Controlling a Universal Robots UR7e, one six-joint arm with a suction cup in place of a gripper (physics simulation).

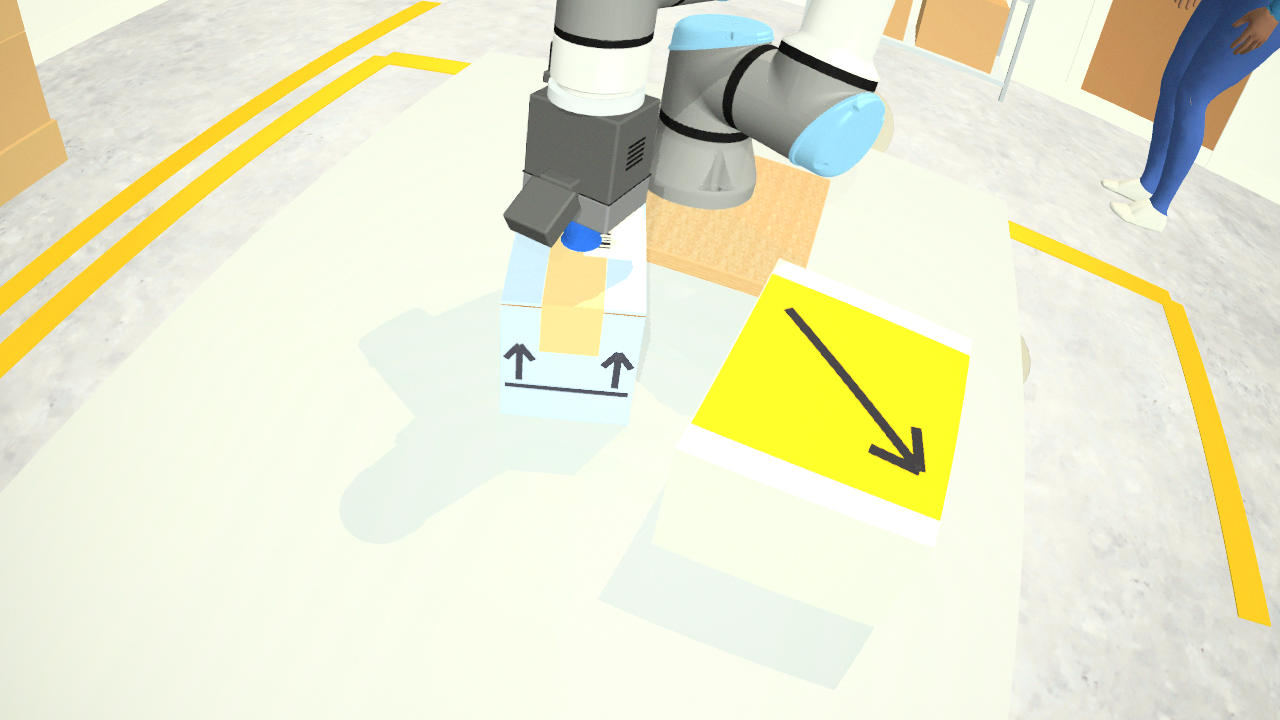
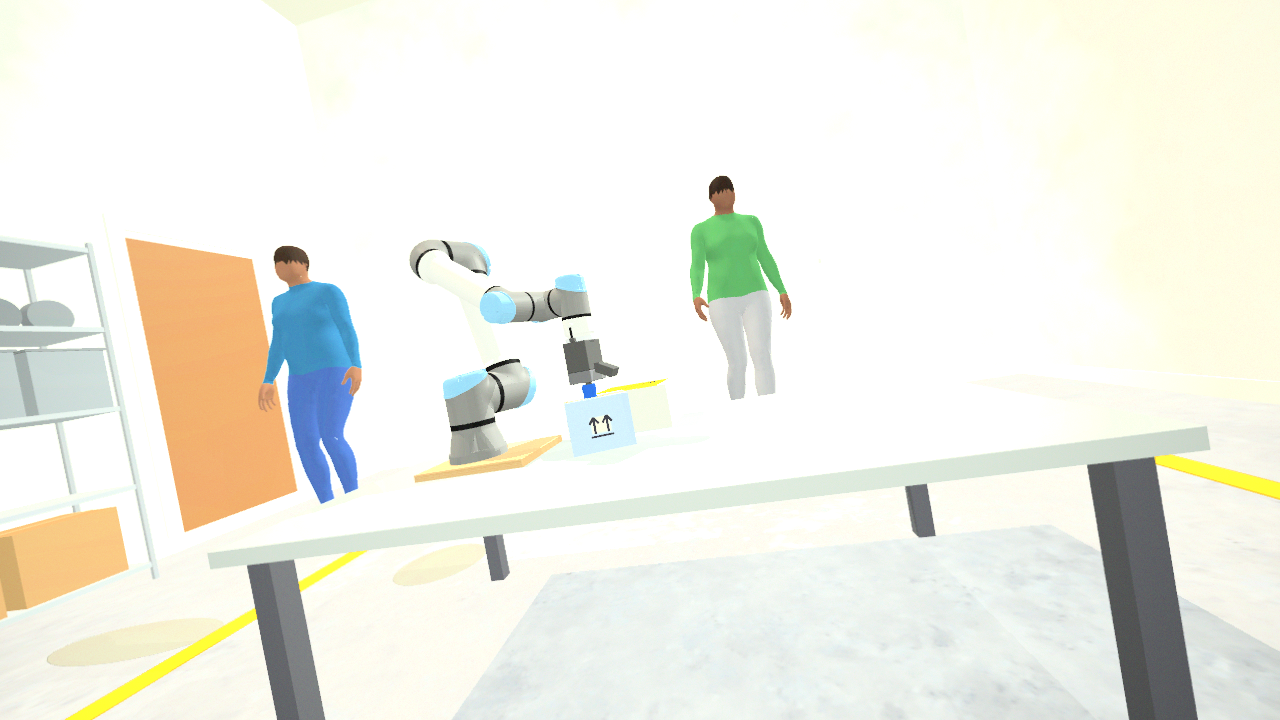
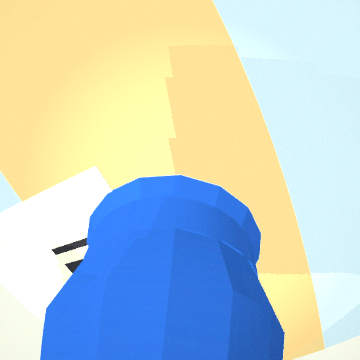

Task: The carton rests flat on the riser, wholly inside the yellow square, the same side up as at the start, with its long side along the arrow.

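The carton [image 1: 573,393] [image 2: 599,425] is pale blue, with a tan tape strip [image 3: 107,89] along its top and two black up-arrows on its near side. It stands on the table to the left of the riser [image 1: 787,555] [image 2: 649,405]. The riser's top bears the yellow square [image 1: 779,393] with a black arrow [image 1: 855,389] that points to the near right. Nothing lies on the square. My blue suction cup [image 1: 582,236] [image 2: 589,390] [image 3: 171,250] is right over the far part of the carton's top, beside its white barcode label [image 3: 43,221]. I cannot tell whether it touches. It holds nothing.
The arm's base stands on a wooden plate [image 1: 743,232] [image 2: 487,463] behind the carton and riser. A person in blue [image 2: 313,357] [image 1: 1190,97] and a person in green [image 2: 733,269] stand beyond the table. A shelf rack [image 2: 107,357] stands at the far left.
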